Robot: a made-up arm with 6 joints.
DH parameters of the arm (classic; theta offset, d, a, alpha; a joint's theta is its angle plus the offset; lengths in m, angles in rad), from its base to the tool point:
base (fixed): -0.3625 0 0.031 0
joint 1: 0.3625 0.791 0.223 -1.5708
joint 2: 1.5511 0 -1.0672 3.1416
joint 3: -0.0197 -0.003 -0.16 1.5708
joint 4: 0 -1.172 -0.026 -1.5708
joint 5: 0 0.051 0.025 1.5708
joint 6: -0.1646 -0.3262 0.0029 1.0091
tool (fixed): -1.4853 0.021 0 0
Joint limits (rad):
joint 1: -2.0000..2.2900
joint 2: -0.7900..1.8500
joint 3: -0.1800..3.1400
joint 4: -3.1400..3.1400
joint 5: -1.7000..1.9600
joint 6: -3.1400..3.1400
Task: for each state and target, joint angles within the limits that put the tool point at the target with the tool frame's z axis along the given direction. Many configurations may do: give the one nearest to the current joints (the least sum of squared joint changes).
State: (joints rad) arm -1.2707 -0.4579 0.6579 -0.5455 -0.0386 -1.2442
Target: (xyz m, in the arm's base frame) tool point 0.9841 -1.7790 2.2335 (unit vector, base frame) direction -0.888 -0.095 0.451
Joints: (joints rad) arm -1.0991 0.3972 0.6687 -0.9026 -0.3771 -1.5349
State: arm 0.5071 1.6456 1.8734 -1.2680 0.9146 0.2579
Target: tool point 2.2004 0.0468 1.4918 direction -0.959 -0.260 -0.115
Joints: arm 0.1367 1.8500 2.6877 -2.0920 1.0962 -0.5641
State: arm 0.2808 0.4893 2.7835 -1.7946 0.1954 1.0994
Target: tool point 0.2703 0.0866 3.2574 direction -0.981 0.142 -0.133
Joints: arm 0.8763 0.2960 2.0145 -1.8749 0.5263 1.4290
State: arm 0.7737 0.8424 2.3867 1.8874 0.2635 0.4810
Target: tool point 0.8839 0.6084 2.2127 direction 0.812 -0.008 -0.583
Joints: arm 0.7024 1.6100 3.1400 2.3778 -0.5089 0.3909
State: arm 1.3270 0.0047 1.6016 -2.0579 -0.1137 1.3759
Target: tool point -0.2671 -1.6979 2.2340 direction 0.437 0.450 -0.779
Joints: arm 1.4753 -0.6502 1.7905 -2.7358 -0.8068 1.1459
